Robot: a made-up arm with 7 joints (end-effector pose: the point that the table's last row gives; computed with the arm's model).
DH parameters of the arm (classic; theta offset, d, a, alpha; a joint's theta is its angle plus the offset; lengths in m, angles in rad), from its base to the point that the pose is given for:
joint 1: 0 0.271 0 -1.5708
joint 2: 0 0 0 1.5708
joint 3: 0 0.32 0.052 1.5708
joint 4: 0 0 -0.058 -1.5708
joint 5: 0 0.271 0 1.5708
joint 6: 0 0 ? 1.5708
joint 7: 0 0 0 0
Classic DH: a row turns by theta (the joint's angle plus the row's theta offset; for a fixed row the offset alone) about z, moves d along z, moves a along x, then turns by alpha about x.
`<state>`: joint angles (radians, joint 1 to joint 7).
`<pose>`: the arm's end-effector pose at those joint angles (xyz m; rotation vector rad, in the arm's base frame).
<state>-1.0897 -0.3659 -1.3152 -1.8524 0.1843 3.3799 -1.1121</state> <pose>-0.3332 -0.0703 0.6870 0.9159 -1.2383 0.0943</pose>
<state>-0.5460 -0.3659 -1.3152 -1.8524 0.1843 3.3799 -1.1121</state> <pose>-0.2488 -0.2325 0.6870 1.2327 -0.9609 0.5245</pose>
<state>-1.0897 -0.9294 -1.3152 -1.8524 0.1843 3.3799 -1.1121</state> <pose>-0.4295 0.1141 0.5736 0.4763 -1.3694 0.5133</pose>
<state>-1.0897 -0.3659 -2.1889 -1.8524 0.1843 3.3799 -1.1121</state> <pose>-0.3904 0.1885 0.5890 0.4672 -1.8124 -0.5375</pose>
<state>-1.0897 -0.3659 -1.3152 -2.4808 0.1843 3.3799 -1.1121</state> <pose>-0.3070 -0.1327 0.5151 1.4335 -1.5828 0.2288</pose>
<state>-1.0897 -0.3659 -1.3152 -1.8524 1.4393 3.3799 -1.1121</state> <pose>-0.3579 -0.0167 0.5597 -0.0551 -1.8785 0.8607</pose>
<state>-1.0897 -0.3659 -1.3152 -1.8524 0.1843 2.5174 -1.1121</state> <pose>-0.3917 -0.1477 0.6530 1.6565 -1.5866 0.4362</pose>
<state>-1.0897 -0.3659 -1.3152 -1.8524 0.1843 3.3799 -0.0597</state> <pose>-0.3332 -0.0703 0.6870 0.1783 -1.6046 0.9207</pose>
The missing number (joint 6, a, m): 0.123
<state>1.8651 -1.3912 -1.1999 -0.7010 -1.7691 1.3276 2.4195</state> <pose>0.4224 -0.5378 0.4531 -0.2123 3.0414 -0.1547</pose>
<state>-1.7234 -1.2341 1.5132 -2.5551 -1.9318 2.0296 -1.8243</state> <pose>0.2994 -0.0119 0.2469 -0.5276 0.9014 -2.7772</pose>
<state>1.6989 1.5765 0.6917 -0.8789 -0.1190 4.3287 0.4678</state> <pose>-0.1355 0.4862 0.1895 -1.2445 -0.3002 -0.3785</pose>
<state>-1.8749 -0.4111 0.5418 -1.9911 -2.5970 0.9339 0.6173</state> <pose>0.1098 -0.2976 0.6850 -0.3164 -0.5961 -0.8548</pose>
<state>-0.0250 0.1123 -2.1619 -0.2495 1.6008 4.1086 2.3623</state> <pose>-0.0236 0.0065 0.7751 0.2741 -0.9341 -1.3678</pose>
